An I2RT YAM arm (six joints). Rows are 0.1 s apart.
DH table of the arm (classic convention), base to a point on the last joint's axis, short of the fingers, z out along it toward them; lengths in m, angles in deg. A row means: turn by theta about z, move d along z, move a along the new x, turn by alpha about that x. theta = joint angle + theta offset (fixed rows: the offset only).
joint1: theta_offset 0, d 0.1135, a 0.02, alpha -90
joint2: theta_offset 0, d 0, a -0.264, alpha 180
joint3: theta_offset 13.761, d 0, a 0.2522, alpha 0
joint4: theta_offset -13.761, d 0, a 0.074, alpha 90
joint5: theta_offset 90, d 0, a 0, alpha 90
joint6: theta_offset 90, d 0.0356, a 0, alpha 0
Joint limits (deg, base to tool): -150..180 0..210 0..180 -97..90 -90..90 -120..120
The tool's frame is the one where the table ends.
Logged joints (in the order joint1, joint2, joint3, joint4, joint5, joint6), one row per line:
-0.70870 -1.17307 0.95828 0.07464 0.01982 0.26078
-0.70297 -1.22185 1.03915 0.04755 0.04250 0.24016
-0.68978 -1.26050 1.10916 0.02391 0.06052 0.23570
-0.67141 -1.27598 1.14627 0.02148 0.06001 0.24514
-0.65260 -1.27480 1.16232 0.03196 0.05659 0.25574
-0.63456 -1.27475 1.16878 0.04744 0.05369 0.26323
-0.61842 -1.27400 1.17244 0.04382 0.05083 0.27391
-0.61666 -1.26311 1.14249 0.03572 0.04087 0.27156
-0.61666 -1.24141 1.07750 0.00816 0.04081 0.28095
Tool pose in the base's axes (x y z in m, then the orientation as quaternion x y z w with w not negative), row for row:
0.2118 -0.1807 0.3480 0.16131 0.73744 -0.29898 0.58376
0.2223 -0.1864 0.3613 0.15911 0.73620 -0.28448 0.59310
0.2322 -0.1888 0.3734 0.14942 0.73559 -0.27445 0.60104
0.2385 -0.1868 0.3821 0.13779 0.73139 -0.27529 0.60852
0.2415 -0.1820 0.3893 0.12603 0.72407 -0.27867 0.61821
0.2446 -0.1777 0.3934 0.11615 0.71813 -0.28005 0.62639
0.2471 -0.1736 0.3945 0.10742 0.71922 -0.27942 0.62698
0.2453 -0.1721 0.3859 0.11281 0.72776 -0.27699 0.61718
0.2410 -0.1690 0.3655 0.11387 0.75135 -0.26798 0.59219
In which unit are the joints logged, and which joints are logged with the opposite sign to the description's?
The joints are logged in radians. Opposite sign: joint2, joint5, joint6.
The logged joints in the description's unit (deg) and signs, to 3 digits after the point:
-40.606 67.212 54.905 4.277 -1.136 -14.942
-40.277 70.007 59.539 2.724 -2.435 -13.760
-39.521 72.221 63.550 1.370 -3.468 -13.505
-38.469 73.108 65.676 1.231 -3.438 -14.045
-37.391 73.041 66.596 1.831 -3.242 -14.653
-36.358 73.038 66.966 2.718 -3.076 -15.082
-35.433 72.995 67.176 2.511 -2.912 -15.694
-35.332 72.371 65.460 2.047 -2.342 -15.559
-35.332 71.128 61.736 0.468 -2.338 -16.097

